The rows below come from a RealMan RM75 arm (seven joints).
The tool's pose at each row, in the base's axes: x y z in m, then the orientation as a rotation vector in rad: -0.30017, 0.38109, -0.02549, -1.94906, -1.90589, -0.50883; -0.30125, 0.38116, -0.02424, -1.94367, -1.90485, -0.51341; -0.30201, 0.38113, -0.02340, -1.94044, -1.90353, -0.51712; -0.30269, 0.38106, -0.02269, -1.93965, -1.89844, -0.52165; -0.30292, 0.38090, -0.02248, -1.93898, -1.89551, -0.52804; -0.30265, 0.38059, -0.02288, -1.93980, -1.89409, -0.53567; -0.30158, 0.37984, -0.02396, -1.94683, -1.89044, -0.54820; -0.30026, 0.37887, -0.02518, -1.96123, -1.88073, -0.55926; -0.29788, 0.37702, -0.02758, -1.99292, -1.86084, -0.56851; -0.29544, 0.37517, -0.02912, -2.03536, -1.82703, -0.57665; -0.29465, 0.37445, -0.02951, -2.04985, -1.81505, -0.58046; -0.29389, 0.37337, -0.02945, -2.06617, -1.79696, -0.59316; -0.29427, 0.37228, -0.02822, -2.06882, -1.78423, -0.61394; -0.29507, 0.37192, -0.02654, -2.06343, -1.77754, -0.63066; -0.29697, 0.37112, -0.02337, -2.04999, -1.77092, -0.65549
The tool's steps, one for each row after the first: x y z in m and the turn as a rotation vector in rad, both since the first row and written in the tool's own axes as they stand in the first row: 0.00066, -0.00109, -0.00105, 0.00061, 0.00526, -0.00209; 0.00103, -0.00186, -0.00180, 0.00060, 0.00915, -0.00308; 0.00131, -0.00255, -0.00245, -0.00018, 0.01406, -0.00104; 0.00127, -0.00277, -0.00271, -0.00276, 0.01842, -0.00055; 0.00081, -0.00249, -0.00252, -0.00737, 0.02161, -0.00062; -0.00036, -0.00140, -0.00195, -0.01773, 0.02438, 0.00213; -0.00177, -0.00005, -0.00137, -0.02963, 0.02574, 0.01142; -0.00452, 0.00239, -0.00020, -0.04735, 0.02212, 0.03328; -0.00684, 0.00488, 0.00022, -0.06702, 0.01901, 0.06724; -0.00764, 0.00569, 0.00020, -0.07437, 0.01840, 0.07884; -0.00853, 0.00647, -0.00039, -0.08661, 0.02303, 0.09324; -0.00887, 0.00610, -0.00200, -0.09746, 0.03549, 0.09834; -0.00837, 0.00529, -0.00364, -0.10292, 0.04797, 0.09773; -0.00753, 0.00338, -0.00679, -0.10896, 0.06785, 0.09291
